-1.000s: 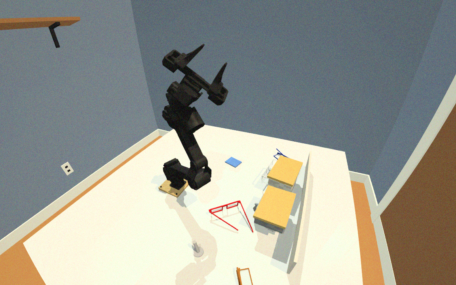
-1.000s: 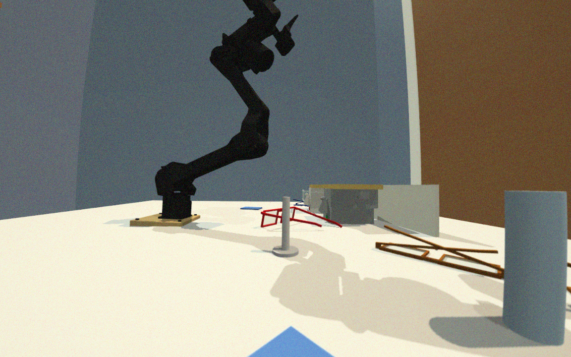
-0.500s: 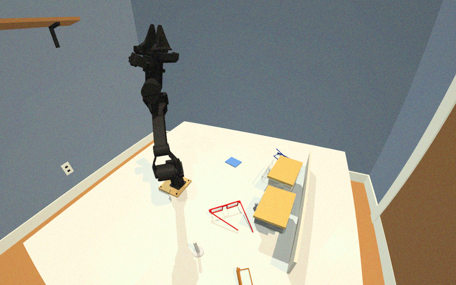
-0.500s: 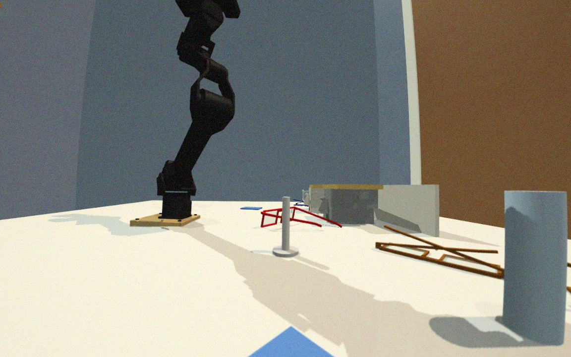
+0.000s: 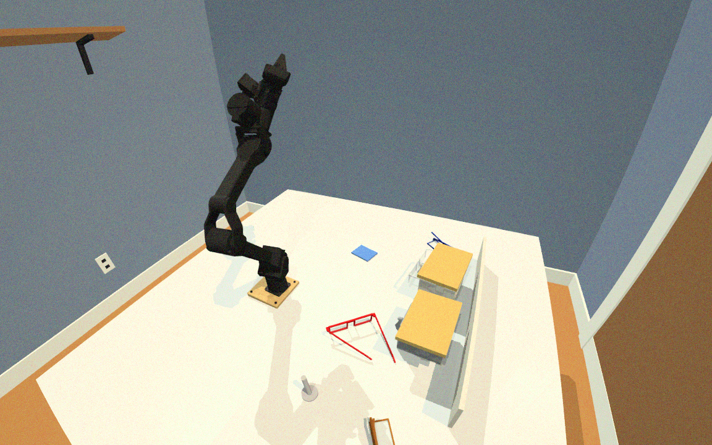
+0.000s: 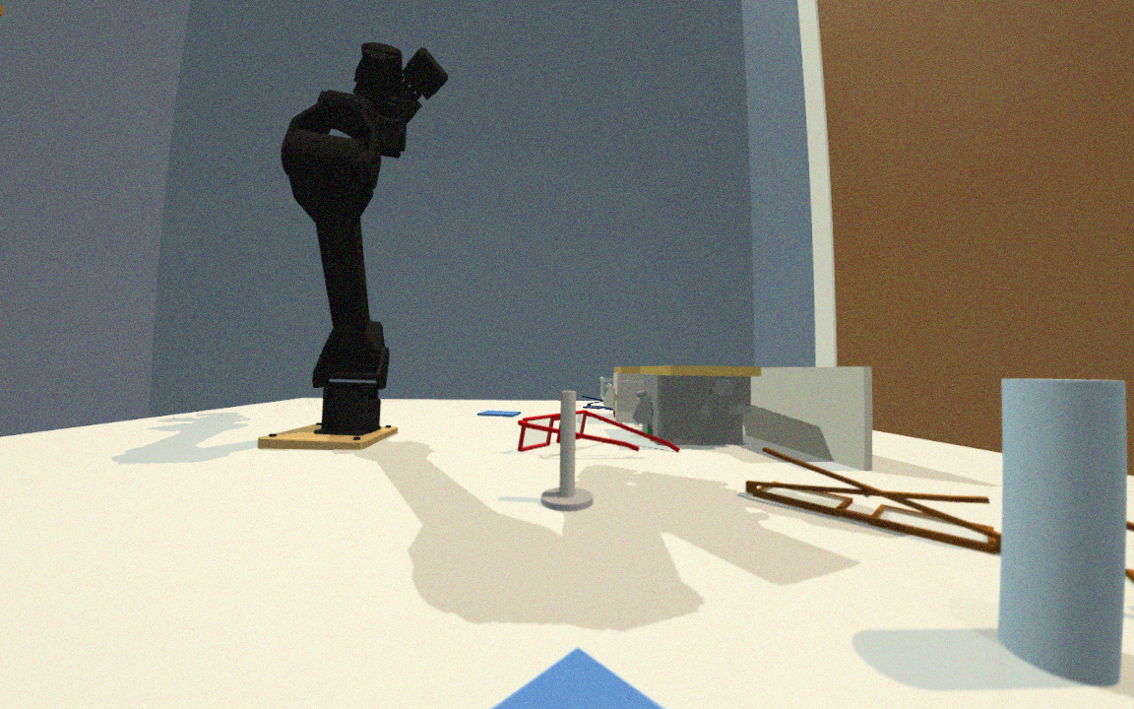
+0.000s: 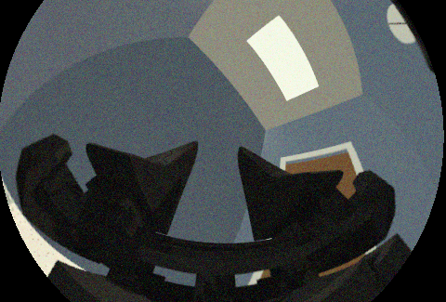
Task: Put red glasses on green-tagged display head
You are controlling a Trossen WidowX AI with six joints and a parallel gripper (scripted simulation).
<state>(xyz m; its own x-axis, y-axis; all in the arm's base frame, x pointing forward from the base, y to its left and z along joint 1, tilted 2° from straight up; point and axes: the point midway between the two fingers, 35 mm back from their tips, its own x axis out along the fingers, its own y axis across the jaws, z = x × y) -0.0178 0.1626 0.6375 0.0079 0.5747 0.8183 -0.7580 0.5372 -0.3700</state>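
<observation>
The white stand post is 29 cm ahead of my gripper tip, 43 cm to the right of it and 65 cm below it. Round my gripper tip: pale blue cylinder 46 cm ahead, 61 cm to the right, 62 cm below; thin grey wall 60 cm ahead, 7 cm to the right, 62 cm below; display head 47 cm ahead, 18 cm to the right, 62 cm below.
</observation>
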